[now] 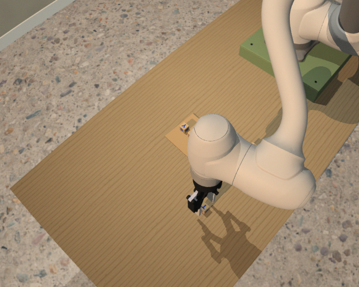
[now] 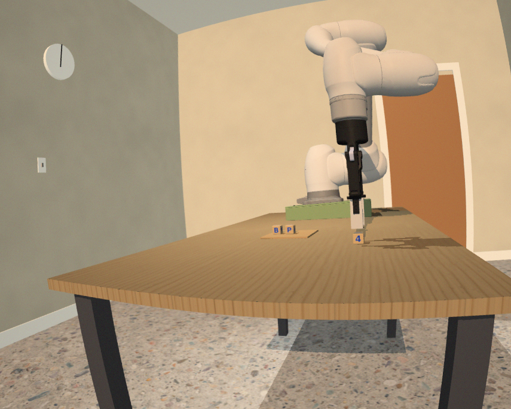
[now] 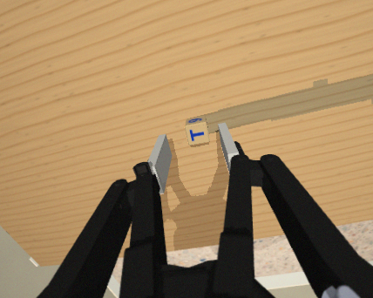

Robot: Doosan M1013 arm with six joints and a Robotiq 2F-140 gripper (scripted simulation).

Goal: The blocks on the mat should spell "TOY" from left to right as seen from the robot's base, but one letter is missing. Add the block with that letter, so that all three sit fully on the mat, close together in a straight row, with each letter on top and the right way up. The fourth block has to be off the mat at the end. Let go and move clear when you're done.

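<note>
Right now the T block is 6 cm below my hand. Round my hand: O block 20 cm to the right, 19 cm behind, 5 cm below; Y block 24 cm to the right, 19 cm behind, 5 cm below; tan mat 20 cm to the right, 19 cm behind, 7 cm below.
</note>
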